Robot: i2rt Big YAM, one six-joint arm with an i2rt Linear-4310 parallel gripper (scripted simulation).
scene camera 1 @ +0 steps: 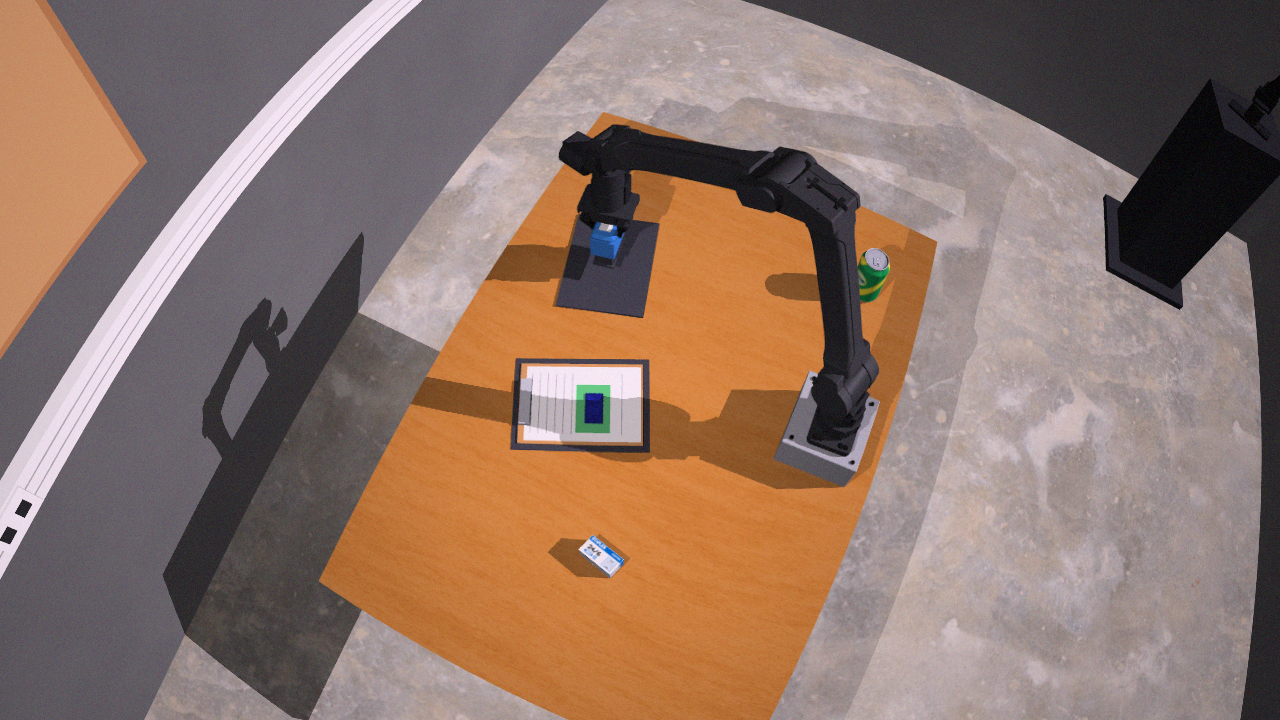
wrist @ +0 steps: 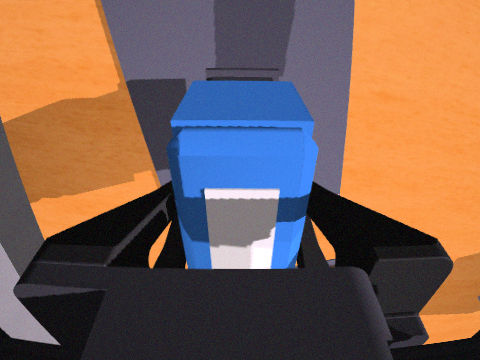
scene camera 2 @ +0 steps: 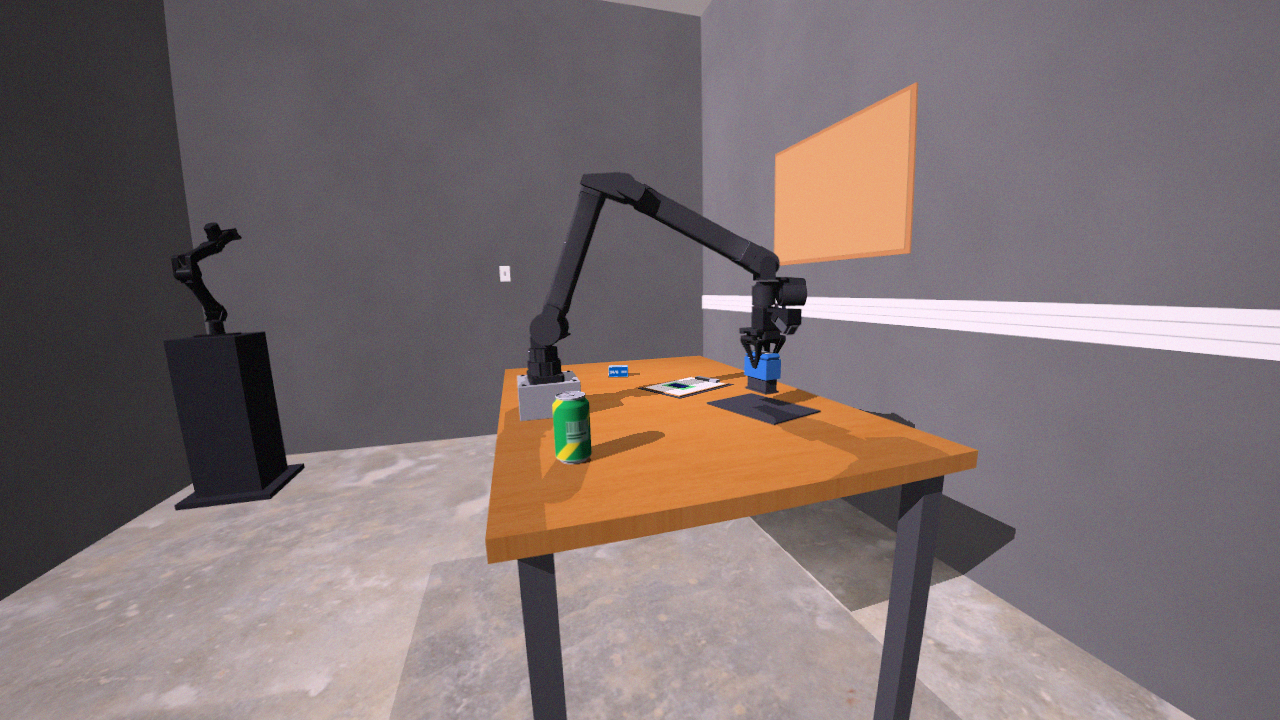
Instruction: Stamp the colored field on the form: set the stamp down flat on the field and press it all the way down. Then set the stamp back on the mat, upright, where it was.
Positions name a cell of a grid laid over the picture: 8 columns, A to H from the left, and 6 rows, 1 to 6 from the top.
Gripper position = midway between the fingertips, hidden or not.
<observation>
my gripper: scene camera 1 D2; wrist E4; scene camera 2 E4
stamp: scene camera 1 D3; wrist E3; scene camera 2 E4
can: scene camera 1 F3; scene camera 2 D4; not seen in the wrist view (out of frame)
</observation>
